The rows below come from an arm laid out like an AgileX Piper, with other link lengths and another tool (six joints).
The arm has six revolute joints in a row. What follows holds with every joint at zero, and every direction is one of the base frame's.
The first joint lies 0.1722 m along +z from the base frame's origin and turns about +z.
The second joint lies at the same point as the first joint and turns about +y.
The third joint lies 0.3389 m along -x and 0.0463 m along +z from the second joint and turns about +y.
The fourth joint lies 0.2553 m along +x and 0.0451 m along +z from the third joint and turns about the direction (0.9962, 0, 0.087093).
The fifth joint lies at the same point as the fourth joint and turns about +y.
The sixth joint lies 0.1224 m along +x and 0.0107 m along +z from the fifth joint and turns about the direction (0.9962, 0, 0.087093).
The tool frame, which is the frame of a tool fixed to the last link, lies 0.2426 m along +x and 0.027 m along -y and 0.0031 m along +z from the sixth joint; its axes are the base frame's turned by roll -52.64, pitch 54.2 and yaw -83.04 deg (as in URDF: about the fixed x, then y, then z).
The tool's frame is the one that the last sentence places.
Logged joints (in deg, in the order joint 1, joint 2, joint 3, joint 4, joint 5, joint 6), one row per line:
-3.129, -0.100, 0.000, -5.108, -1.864, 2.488
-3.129, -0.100, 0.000, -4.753, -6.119, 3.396
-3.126, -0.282, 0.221, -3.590, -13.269, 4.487
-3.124, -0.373, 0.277, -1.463, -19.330, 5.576
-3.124, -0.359, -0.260, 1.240, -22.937, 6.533
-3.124, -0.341, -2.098, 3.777, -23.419, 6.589
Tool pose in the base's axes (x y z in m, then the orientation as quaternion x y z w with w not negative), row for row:
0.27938, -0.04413, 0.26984, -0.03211, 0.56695, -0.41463, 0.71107
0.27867, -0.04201, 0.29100, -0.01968, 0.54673, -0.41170, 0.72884
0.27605, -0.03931, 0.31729, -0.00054, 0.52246, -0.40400, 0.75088
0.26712, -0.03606, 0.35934, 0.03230, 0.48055, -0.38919, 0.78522
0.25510, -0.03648, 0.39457, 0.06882, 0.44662, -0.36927, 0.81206
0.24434, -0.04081, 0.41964, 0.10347, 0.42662, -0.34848, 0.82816
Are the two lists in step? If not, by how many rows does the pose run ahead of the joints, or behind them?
The pose runs 1 row behind the joints: the pose in row i belongs to the joints in row i - 1.
